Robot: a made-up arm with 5 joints. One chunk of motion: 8 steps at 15 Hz.
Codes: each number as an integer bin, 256 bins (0 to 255) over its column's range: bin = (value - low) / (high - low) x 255, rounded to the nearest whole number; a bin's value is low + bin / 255 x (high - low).
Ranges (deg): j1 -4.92..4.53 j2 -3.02..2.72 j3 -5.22..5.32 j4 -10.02..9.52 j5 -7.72..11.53
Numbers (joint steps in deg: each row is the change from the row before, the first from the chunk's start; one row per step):
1: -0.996 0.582 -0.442 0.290 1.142
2: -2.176 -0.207 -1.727 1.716 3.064
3: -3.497 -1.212 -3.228 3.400 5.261
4: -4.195 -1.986 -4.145 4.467 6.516
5: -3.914 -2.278 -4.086 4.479 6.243
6: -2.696 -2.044 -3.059 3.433 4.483
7: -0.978 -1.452 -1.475 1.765 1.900
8: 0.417 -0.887 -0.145 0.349 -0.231
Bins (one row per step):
1: 106 160 116 135 117
2: 74 125 85 153 143
3: 38 80 48 175 172
4: 20 46 26 189 189
5: 27 33 27 189 185
6: 60 43 52 176 162
7: 106 70 91 154 127
8: 144 95 123 135 99

